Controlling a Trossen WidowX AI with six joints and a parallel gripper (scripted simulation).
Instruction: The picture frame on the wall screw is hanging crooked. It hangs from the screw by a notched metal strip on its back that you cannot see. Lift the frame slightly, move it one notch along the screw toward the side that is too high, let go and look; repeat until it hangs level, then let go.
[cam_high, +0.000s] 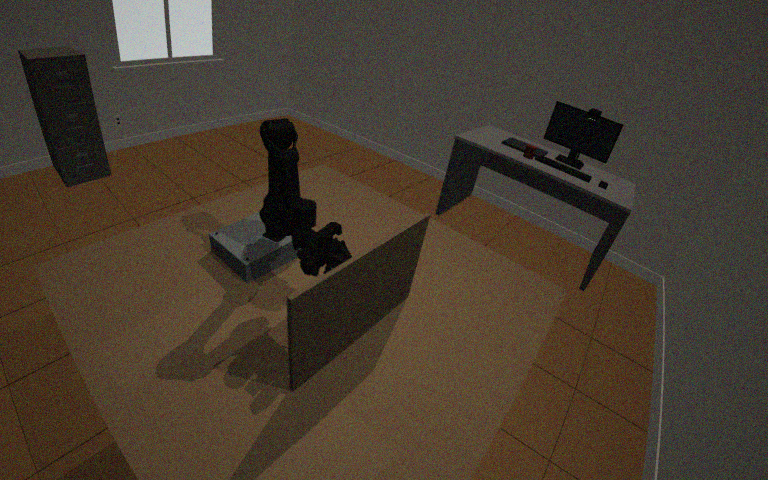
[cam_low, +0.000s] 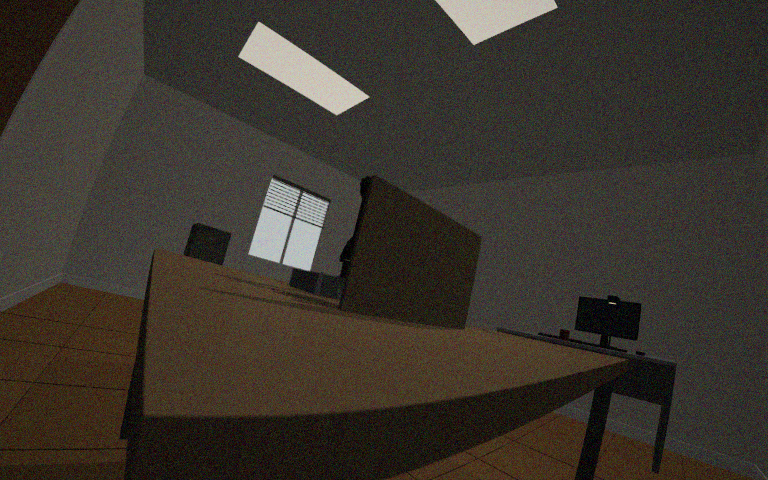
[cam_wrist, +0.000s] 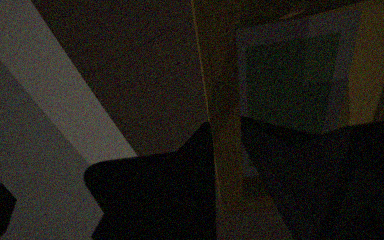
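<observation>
Right now my gripper tip is 1 cm short of the picture frame, 1 cm to the right of it and 5 cm above it. Round my gripper tip: wall panel 2 cm ahead, 6 cm below.
</observation>
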